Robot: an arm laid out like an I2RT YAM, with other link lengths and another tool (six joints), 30 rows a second.
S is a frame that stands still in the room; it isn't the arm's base.
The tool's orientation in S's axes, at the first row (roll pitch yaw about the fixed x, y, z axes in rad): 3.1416, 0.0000, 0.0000
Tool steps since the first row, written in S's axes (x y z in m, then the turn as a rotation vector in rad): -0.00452, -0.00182, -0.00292, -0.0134, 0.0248, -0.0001; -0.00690, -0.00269, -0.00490, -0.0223, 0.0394, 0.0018; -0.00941, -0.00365, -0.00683, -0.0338, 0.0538, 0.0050; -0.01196, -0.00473, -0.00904, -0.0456, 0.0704, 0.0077; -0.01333, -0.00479, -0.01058, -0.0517, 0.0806, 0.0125; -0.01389, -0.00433, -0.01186, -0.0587, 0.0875, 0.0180; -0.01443, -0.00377, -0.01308, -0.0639, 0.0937, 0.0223; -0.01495, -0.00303, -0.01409, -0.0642, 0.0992, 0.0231
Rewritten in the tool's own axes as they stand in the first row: -0.00452, 0.00182, 0.00292, -0.0134, -0.0248, 0.0001; -0.00690, 0.00269, 0.00490, -0.0223, -0.0394, -0.0018; -0.00941, 0.00365, 0.00683, -0.0338, -0.0538, -0.0050; -0.01196, 0.00473, 0.00904, -0.0456, -0.0704, -0.0077; -0.01333, 0.00479, 0.01058, -0.0517, -0.0806, -0.0125; -0.01389, 0.00433, 0.01186, -0.0587, -0.0875, -0.0180; -0.01443, 0.00377, 0.01308, -0.0639, -0.0937, -0.0223; -0.01495, 0.00303, 0.01409, -0.0642, -0.0992, -0.0231
